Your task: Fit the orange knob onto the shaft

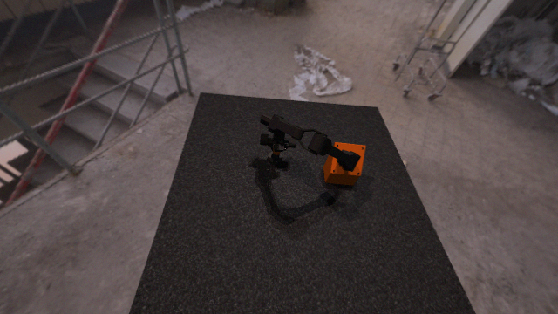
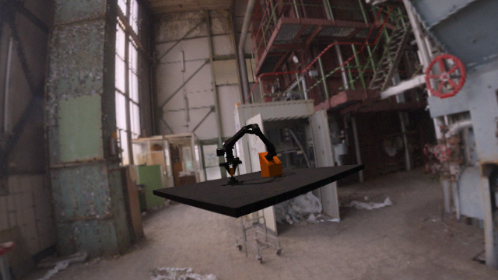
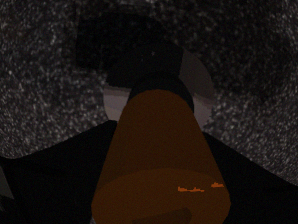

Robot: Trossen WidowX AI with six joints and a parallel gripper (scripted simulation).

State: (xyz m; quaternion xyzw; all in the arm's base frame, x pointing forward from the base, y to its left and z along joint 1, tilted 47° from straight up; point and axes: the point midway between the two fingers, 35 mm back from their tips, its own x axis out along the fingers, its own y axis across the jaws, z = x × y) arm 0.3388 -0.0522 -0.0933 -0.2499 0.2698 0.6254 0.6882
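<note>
Right now my gripper tip is 2 cm below the orange knob. Also, from my gripper tip: pedestal: 4 cm below.
</note>
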